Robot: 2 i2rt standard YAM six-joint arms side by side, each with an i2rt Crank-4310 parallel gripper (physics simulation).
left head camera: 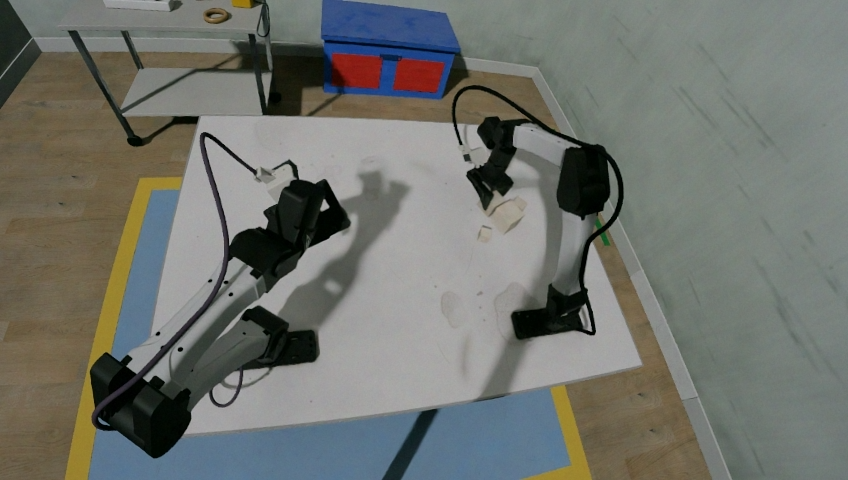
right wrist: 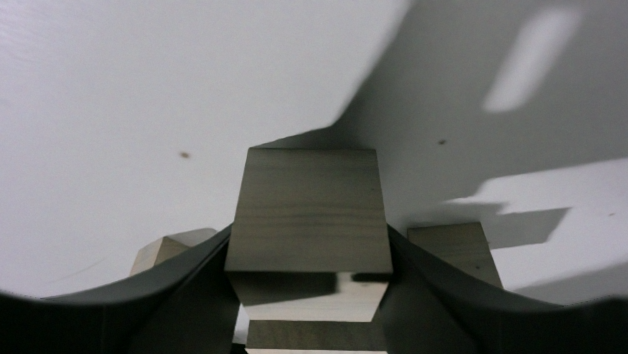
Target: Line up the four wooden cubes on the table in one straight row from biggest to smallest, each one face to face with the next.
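Frame: origin at the left arm's base, x ahead, y left, z up, level; millimetres.
Where they show: left gripper, between the fingertips: (left head camera: 327,221); right gripper, between the fingertips: (left head camera: 490,206) (right wrist: 311,219); left arm's base, origin of its link: (left head camera: 268,351); right arm's base, origin of its link: (left head camera: 546,321).
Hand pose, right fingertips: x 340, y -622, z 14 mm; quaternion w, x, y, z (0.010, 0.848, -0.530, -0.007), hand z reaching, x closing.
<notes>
Each offset is from my right fingertips to the top centre of the thing. Level surfaces: height alone.
My right gripper (left head camera: 497,196) (right wrist: 311,219) is shut on a mid-sized wooden cube {4 mm ahead, 2 mm left, 38 mm up} (left head camera: 494,204) (right wrist: 307,210), which stands upright on or very near the table. The biggest cube {53 mm back, 30 mm right, 47 mm up} (left head camera: 507,216) (right wrist: 316,335) is right behind it in the right wrist view; any gap is hidden. Another cube {8 mm back, 87 mm right, 23 mm up} (left head camera: 520,203) (right wrist: 454,245) stands at the biggest cube's upper right in the head view, partly hidden by a finger in the wrist view. The smallest cube {98 mm back, 51 mm left, 15 mm up} (left head camera: 484,233) (right wrist: 152,252) lies apart at the lower left. My left gripper (left head camera: 336,220) hangs above the table's left part; its finger opening is unclear.
The white table {14 mm down} (left head camera: 410,285) carries both arms. The right arm's base (left head camera: 546,322) stands below the cubes in the head view. A blue and red chest (left head camera: 389,26) and a grey side table (left head camera: 154,20) stand beyond the table.
</notes>
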